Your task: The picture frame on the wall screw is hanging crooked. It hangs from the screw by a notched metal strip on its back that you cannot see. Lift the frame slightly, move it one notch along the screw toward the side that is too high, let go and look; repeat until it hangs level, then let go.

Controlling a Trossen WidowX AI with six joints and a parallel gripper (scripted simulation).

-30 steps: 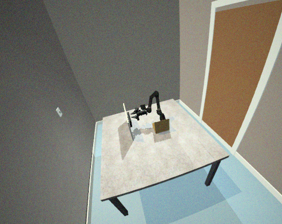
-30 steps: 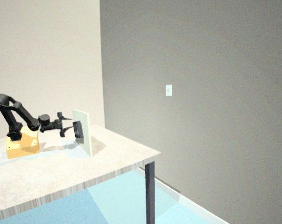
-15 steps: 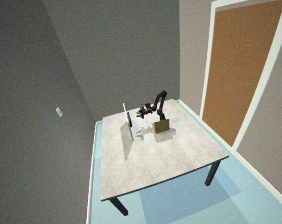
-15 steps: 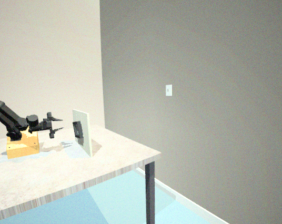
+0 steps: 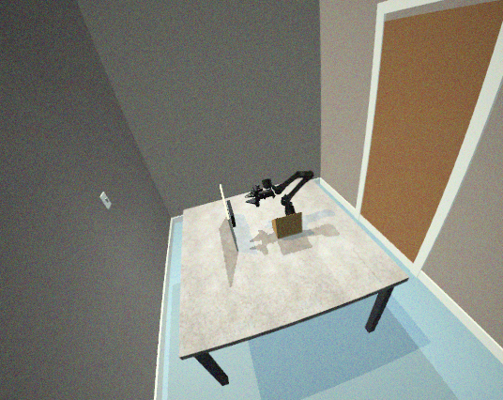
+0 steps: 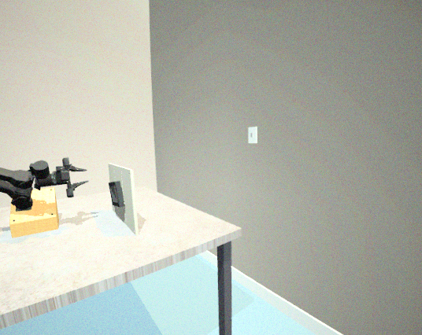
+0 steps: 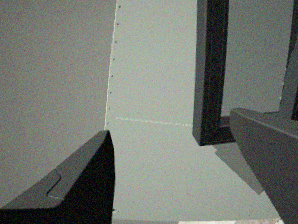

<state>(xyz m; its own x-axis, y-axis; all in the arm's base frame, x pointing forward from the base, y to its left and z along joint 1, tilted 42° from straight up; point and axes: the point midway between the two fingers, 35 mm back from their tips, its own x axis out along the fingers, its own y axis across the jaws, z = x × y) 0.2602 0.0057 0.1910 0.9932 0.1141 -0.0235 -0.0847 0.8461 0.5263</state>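
Now: gripper tip 13 cm short of the picture frame, 1 cm to the left of it and 11 cm above it. From my gripper tip the other things lie so: wall panel (14 cm ahead, 11 cm below).
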